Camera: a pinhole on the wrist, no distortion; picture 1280 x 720 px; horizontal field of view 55.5 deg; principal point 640.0 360.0 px. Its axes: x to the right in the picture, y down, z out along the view. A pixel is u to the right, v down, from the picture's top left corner.
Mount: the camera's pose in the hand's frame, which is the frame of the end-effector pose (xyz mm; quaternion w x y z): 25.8 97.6 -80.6 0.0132 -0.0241 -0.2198 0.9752
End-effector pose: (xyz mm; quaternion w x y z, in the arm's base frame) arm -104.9 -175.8 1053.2 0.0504 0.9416 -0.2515 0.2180
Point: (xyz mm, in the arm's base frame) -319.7 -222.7 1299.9
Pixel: behind the camera
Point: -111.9 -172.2 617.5
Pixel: 1153 62
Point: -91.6 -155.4 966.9
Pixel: 954 614
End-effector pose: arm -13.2 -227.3 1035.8 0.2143 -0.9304 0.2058 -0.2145
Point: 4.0 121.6 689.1
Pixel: 1216 355
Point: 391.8 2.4 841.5
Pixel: 285 485
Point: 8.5 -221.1 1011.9
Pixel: 725 696
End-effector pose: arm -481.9 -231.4 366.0 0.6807 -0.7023 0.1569 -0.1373
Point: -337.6 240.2 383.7
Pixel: 763 97
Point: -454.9 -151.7 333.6
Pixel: 799 299
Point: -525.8 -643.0 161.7
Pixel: behind the camera
